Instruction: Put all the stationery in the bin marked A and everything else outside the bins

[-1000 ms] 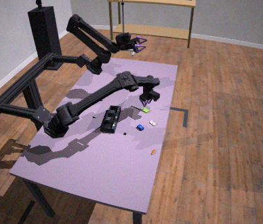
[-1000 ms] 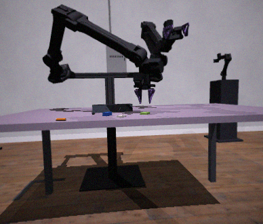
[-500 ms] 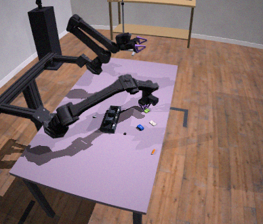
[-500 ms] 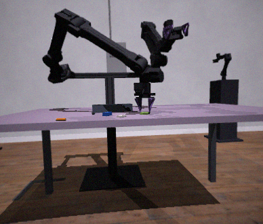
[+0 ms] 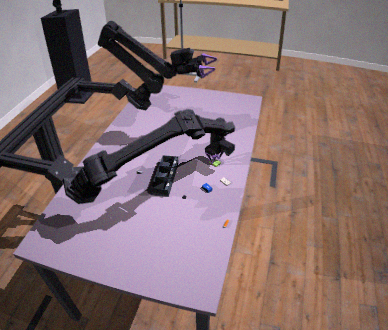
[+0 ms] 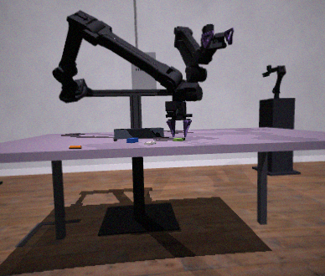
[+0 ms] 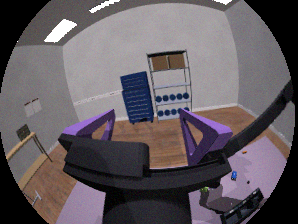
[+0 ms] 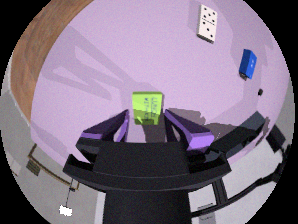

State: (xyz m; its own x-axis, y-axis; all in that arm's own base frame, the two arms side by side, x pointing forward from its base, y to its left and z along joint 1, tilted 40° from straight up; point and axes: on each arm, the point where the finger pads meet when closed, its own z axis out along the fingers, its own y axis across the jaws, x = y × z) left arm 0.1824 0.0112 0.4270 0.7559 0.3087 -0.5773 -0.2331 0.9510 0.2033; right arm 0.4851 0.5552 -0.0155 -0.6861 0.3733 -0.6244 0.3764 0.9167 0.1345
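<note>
Now: the green item 20 mm below my right hand. Round my right hand: dark bin (230 mm behind, 160 mm to the right); then black item (100 mm behind, 280 mm to the right, 20 mm below); then blue item (20 mm behind, 200 mm to the right, 10 mm below).
</note>
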